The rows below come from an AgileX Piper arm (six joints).
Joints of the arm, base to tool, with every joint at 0 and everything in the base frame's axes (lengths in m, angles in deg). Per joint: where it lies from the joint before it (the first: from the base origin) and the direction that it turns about. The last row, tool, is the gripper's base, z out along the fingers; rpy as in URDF.
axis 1: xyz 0 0 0.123 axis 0 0 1
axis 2: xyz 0 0 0 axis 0 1 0
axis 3: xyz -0.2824 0 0.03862 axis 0 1 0
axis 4: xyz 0.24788 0 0.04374 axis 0.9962 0 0.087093
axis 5: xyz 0 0 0 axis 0 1 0
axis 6: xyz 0.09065 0 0.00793 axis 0.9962 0 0.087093
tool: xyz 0 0 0 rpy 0 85.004 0
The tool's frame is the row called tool.
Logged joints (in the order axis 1, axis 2, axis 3, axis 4, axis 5, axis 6), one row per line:
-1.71, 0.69, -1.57, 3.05, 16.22, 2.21
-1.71, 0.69, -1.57, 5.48, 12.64, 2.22
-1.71, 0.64, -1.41, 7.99, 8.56, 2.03
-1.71, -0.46, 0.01, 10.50, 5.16, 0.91
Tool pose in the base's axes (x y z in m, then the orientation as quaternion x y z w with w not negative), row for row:
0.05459, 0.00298, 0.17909, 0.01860, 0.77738, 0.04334, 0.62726
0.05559, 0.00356, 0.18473, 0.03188, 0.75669, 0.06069, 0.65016
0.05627, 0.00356, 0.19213, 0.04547, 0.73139, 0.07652, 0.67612
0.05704, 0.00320, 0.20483, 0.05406, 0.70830, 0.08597, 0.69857
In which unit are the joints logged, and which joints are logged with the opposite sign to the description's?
The joints are logged in degrees. Opposite sign: axis 1, axis 2, axis 3.
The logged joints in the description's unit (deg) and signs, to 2 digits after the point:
1.71, -0.69, 1.57, 3.05, 16.22, 2.21
1.71, -0.69, 1.57, 5.48, 12.64, 2.22
1.71, -0.64, 1.41, 7.99, 8.56, 2.03
1.71, 0.46, -0.01, 10.50, 5.16, 0.91

